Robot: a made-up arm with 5 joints.
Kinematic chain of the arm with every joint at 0, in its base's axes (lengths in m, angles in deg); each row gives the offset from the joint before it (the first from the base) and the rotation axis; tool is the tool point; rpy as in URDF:
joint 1: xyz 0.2 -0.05 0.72 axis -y
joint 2: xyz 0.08 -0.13 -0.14 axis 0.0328 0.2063 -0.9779
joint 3: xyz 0.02 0 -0.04 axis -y
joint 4: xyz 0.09 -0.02 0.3 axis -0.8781 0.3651 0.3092
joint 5: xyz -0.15 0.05 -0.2 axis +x
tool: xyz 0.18 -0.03 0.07 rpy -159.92 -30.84 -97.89
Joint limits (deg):
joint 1: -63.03..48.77
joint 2: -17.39..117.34
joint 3: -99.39..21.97
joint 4: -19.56..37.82
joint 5: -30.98..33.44
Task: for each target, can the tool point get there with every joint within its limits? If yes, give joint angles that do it. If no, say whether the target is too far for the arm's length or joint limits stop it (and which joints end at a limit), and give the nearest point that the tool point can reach.
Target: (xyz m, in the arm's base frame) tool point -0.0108 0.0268 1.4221
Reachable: no: joint limits stop it (at a limit: joint 1, joint 4, joint 5) | nearest point 0.2813 -0.1009 0.8914 | short by 0.619 m
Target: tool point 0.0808 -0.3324 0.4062
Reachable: yes | joints -46.27 47.54 -85.30 10.97 26.25
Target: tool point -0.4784 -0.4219 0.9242
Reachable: no: joint limits stop it (at a limit: joint 1, joint 4, joint 5) | nearest point -0.1119 -0.2612 0.6956 | short by 0.461 m
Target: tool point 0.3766 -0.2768 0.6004
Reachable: yes | joints -23.08 35.48 -4.80 6.48 -3.30
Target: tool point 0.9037 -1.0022 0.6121
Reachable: no: too far | nearest point 0.5310 -0.4046 0.6501 | short by 0.705 m
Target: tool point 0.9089 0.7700 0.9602
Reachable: no: too far | nearest point 0.5830 -0.0382 0.8003 | short by 0.886 m
